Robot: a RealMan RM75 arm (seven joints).
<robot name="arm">
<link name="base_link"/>
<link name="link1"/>
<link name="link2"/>
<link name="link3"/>
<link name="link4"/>
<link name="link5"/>
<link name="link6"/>
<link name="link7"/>
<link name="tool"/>
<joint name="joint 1" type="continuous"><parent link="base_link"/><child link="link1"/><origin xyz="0.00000 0.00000 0.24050"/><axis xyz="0 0 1"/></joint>
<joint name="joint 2" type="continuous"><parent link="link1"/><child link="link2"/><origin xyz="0.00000 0.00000 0.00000"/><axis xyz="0 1 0"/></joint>
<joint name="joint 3" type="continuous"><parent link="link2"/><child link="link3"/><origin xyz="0.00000 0.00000 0.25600"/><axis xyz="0 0 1"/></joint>
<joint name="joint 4" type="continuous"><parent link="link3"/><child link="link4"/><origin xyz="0.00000 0.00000 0.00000"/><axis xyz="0 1 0"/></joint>
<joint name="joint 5" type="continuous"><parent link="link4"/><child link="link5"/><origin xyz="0.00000 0.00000 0.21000"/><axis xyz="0 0 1"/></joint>
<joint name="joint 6" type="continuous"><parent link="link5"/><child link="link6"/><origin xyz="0.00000 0.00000 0.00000"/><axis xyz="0 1 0"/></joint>
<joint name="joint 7" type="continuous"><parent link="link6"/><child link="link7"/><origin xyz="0.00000 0.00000 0.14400"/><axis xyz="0 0 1"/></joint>
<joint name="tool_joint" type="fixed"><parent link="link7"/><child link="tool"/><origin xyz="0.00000 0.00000 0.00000"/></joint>
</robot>
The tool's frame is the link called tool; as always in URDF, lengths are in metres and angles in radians. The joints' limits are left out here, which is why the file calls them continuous.
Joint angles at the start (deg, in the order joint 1, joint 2, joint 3, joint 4, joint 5, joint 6, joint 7):
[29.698, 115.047, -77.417, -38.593, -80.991, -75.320, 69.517]
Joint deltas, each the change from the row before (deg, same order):
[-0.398, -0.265, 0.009, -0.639, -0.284, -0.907, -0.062]
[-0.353, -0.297, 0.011, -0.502, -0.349, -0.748, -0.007]
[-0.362, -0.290, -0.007, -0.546, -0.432, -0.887, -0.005]
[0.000, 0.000, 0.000, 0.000, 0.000, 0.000, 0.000]
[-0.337, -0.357, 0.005, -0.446, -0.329, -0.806, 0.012]
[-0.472, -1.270, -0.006, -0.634, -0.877, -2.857, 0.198]
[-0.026, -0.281, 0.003, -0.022, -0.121, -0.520, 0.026]
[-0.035, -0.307, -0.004, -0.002, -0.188, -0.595, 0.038]
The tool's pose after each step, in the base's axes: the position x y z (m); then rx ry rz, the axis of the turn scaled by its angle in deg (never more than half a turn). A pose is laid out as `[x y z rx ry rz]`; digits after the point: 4 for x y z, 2 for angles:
[0.2098 0.3436 -0.0292 -159.93 12.26 43.42]
[0.2110 0.3417 -0.0268 -160.47 11.55 43.20]
[0.2122 0.3394 -0.0247 -161.17 10.73 42.98]
[0.2122 0.3394 -0.0247 -161.17 10.73 42.98]
[0.2137 0.3374 -0.0221 -161.75 10.08 42.73]
[0.2177 0.3319 -0.0143 -164.07 8.48 42.15]
[0.2186 0.3311 -0.0127 -164.48 8.23 42.02]
[0.2197 0.3301 -0.0110 -165.01 7.99 41.82]

